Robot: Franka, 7 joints.
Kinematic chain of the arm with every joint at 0, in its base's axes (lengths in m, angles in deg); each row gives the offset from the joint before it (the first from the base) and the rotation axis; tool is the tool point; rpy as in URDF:
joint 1: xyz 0 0 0.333 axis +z
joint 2: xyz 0 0 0 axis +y
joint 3: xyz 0 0 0.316 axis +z
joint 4: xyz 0.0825 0 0 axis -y
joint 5: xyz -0.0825 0 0.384 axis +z
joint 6: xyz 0 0 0 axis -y
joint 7: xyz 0.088 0 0 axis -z
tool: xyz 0 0 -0.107 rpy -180 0 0
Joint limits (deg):
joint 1: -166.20..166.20
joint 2: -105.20..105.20
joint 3: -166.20..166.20
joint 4: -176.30..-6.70
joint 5: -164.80..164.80
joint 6: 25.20..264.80
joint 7: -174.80..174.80
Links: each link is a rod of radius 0.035 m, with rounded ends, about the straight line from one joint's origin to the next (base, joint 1, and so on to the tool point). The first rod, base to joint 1, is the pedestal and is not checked.
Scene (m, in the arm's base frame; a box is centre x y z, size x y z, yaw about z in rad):
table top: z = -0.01
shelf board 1: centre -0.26 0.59 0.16 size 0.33 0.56 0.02 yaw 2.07
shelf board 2: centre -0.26 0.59 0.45 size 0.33 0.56 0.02 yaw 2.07
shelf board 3: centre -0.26 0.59 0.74 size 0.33 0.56 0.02 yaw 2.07
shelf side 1: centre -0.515 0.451 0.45 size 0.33 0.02 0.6 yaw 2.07
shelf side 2: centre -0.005 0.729 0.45 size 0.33 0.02 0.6 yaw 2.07
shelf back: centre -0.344 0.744 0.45 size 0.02 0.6 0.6 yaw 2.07
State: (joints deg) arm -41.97 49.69 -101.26 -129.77 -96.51 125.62 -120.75
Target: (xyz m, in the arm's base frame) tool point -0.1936 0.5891 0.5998
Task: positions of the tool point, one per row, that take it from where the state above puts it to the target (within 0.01 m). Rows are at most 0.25 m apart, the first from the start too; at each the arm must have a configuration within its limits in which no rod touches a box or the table.
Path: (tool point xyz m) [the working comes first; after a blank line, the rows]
Joints at the target: -93.91 -3.06 -152.98 -102.07 -99.99 120.75 -120.75
Straight joint move there: touches shelf side 1.

1: -0.4555 -0.1272 0.5478
2: -0.4113 0.1009 0.5952
3: -0.2686 0.2764 0.6122
4: -0.0684 0.3594 0.5998
5: -0.1185 0.4368 0.6154
6: -0.1616 0.5140 0.6150
7: -0.1937 0.5891 0.5998

